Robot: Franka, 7 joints.
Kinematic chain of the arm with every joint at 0, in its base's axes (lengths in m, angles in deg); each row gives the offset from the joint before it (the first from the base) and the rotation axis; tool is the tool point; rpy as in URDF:
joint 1: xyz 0 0 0.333 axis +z
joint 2: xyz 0 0 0 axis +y
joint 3: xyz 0 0 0.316 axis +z
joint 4: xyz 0.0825 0 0 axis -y
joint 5: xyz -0.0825 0 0.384 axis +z
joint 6: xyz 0 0 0 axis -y
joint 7: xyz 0.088 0 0 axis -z
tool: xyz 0 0 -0.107 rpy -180 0 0
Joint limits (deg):
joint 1: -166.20..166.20
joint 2: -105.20..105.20
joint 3: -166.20..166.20
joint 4: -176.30..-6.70
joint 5: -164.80..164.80
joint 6: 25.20..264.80
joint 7: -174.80..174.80
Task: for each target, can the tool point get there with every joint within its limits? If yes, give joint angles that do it. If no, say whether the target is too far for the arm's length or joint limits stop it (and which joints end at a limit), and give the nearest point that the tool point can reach.
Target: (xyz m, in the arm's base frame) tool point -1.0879 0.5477 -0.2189
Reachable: no: too far | nearest point -0.6980 0.3514 -0.0211 | short by 0.479 m
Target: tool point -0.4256 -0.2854 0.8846
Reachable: yes | joints -91.98 4.33 -70.92 -63.73 -104.03 193.67 -68.50
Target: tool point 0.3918 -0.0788 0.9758
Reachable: yes | joints 22.72 28.75 -99.21 -49.81 -7.12 236.06 69.31
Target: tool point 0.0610 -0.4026 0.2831
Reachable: yes | joints -28.59 -14.76 -51.17 -155.86 -134.28 124.31 -124.86
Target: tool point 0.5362 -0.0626 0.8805
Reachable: yes | joints -39.79 13.99 57.41 -48.84 119.49 195.87 18.58
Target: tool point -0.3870 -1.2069 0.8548
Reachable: no: too far | nearest point -0.2422 -0.7554 0.6596 | short by 0.513 m
